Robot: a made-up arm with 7 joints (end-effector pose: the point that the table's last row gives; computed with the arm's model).
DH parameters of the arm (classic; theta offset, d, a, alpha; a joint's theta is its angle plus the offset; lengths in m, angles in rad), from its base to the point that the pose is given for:
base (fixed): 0 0 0 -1.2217
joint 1: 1.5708 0 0 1.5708
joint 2: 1.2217 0 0 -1.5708
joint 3: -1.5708 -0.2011 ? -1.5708
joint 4: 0 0 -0.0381 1.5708
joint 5: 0 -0.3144 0 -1.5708
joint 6: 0 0 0 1.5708
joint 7: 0 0 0 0
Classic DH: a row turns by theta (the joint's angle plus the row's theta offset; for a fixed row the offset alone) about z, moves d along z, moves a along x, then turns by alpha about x.
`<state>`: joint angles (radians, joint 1 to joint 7).
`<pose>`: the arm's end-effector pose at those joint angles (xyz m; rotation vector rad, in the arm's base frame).
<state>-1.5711 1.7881 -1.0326 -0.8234 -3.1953 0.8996 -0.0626</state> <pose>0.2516 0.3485 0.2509 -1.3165 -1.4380 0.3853</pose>
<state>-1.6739 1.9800 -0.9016 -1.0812 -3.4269 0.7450 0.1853</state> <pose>0.1788 0.3048 0.3179 -1.2956 -1.5811 0.3655</pose>
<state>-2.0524 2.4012 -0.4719 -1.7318 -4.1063 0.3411 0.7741</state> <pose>-0.0961 0.1245 0.3545 -1.1664 -2.4036 -0.1977</pose>
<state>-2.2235 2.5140 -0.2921 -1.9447 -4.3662 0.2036 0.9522</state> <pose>-0.1832 0.0568 0.2939 -1.0033 -2.7476 -0.6380</pose>
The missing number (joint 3, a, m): 0.0226
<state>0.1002 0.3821 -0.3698 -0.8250 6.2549 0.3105 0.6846</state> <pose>0.1667 0.0951 -0.4591 0.1436 -0.4028 0.2185</pose>
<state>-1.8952 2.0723 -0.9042 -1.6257 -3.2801 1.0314 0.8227</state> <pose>0.1507 0.1512 0.3440 -1.5150 -0.6366 0.1520</pose>
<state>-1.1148 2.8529 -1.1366 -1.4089 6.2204 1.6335 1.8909</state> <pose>0.0103 0.3351 0.2795 -2.0305 1.3941 -1.3795</pose>
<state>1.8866 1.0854 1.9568 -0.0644 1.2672 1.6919 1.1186</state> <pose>-0.3609 0.2886 0.2326 -0.1865 0.5091 -2.7429</pose>
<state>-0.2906 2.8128 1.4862 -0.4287 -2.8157 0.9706 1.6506</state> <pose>-0.1239 0.0562 0.4985 -1.9917 0.3013 -0.3762</pose>
